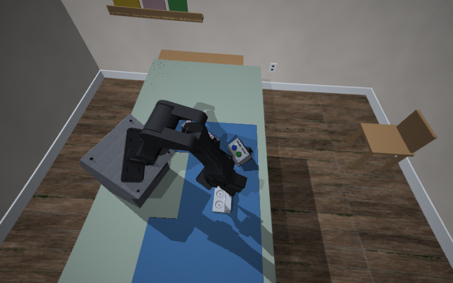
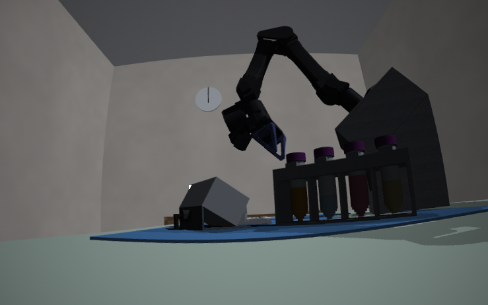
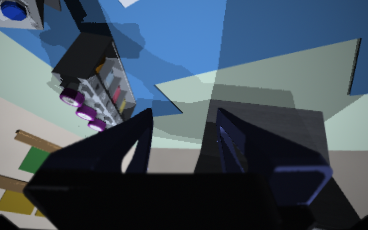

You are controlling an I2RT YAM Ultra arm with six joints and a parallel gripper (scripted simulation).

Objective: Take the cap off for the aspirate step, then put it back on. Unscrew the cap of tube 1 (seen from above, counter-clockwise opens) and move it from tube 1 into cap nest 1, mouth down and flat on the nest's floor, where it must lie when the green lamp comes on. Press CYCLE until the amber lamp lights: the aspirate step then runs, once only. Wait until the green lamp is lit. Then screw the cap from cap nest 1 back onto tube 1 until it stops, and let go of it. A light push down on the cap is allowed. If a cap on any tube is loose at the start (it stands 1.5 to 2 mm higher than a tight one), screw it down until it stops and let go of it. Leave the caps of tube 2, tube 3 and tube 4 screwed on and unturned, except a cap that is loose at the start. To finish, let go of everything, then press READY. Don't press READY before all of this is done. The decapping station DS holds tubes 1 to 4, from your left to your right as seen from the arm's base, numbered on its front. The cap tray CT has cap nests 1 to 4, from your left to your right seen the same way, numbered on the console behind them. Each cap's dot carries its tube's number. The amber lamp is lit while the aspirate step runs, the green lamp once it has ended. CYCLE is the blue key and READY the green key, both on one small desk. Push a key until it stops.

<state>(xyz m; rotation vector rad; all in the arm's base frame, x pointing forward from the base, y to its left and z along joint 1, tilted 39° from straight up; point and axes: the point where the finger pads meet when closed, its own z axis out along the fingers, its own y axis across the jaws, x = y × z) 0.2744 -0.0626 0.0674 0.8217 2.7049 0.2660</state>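
The threaded neck of tube 1 is 30 mm behind my hand, 350 mm to the left of it and 60 mm below it. From my hand the other things lie so: green ready key 190 mm ahead, 130 mm to the left, 110 mm below; key desk 190 mm ahead, 150 mm to the left, 120 mm below; blue cycle key 180 mm ahead, 170 mm to the left, 110 mm below.
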